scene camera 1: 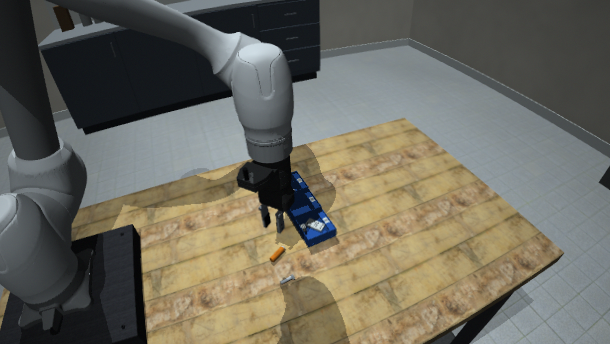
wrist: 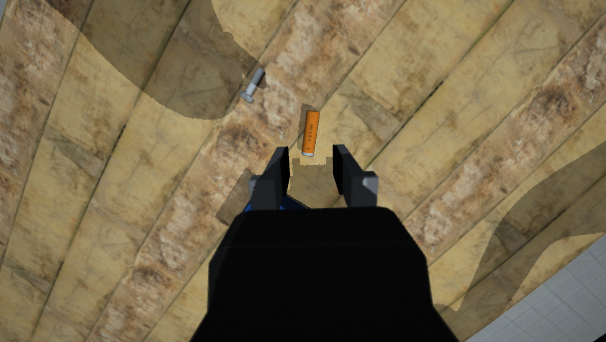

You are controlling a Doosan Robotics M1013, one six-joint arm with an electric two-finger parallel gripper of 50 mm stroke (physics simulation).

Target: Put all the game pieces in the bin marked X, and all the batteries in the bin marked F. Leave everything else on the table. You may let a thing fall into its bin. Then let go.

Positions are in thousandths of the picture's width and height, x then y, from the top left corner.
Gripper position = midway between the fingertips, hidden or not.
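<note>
Gripper (scene camera 1: 450,661), (wrist: 512,469). Blue three-part tray (scene camera 1: 501,600).
</note>
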